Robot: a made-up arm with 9 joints.
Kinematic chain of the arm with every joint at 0, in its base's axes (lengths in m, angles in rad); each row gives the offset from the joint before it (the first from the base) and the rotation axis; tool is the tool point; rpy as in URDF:
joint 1: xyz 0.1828 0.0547 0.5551 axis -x
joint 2: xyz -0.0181 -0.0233 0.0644 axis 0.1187 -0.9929 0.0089
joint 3: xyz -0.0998 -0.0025 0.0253 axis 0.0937 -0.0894 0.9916
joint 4: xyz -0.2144 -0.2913 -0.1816 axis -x
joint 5: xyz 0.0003 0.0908 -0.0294 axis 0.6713 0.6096 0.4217
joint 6: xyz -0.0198 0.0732 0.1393 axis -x
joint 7: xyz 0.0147 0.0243 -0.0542 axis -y
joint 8: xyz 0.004 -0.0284 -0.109 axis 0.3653 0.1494 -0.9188
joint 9: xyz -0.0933 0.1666 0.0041 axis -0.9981 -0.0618 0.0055
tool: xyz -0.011 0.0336 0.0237 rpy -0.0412 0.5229 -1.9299
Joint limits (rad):
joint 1: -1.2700..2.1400
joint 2: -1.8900..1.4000
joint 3: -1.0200..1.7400
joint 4: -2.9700..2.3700
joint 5: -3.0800..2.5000
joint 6: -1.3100..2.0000
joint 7: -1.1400..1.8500
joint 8: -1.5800..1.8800
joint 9: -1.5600..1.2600
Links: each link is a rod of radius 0.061 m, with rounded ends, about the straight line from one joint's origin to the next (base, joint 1, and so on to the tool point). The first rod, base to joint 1, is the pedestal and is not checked.
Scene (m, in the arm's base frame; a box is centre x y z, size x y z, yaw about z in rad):
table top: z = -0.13
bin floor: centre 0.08 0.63 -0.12 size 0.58 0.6 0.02 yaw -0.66
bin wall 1: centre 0.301 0.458 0 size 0.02 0.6 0.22 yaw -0.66
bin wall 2: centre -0.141 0.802 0 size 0.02 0.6 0.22 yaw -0.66
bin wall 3: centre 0.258 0.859 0 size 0.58 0.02 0.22 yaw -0.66
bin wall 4: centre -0.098 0.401 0 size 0.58 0.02 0.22 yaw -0.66
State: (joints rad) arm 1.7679 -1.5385 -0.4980 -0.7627 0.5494 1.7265 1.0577 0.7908 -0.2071
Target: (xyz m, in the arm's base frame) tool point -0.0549 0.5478 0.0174
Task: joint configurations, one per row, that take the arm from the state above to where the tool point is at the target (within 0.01 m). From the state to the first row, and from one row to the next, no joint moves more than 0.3 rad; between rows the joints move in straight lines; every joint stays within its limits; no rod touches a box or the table.
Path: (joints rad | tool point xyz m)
1: 1.8299 -1.5100 -0.5850 -0.8195 0.4017 1.7721 0.9183 0.5411 -0.1643 | -0.0005 0.4813 0.4821
2: 1.8919 -1.4814 -0.6720 -0.8764 0.2540 1.8177 0.7788 0.2913 -0.1216 | -0.0492 0.5214 0.4570
3: 1.9540 -1.4529 -0.7590 -0.9332 0.1063 1.8632 0.6394 0.0416 -0.0788 | -0.0804 0.5732 0.3972
4: 2.0160 -1.4243 -0.8460 -0.9900 -0.0413 1.9088 0.4999 -0.2081 -0.0360 | -0.0926 0.6106 0.2944
5: 2.0780 -1.3958 -0.9330 -1.0468 -0.1890 1.9544 0.3605 -0.4578 0.0067 | -0.0843 0.6073 0.1591
6: 2.1400 -1.3673 -1.0200 -1.1037 -0.3367 2.0000 0.2211 -0.7076 0.0495 | -0.0549 0.5478 0.0174

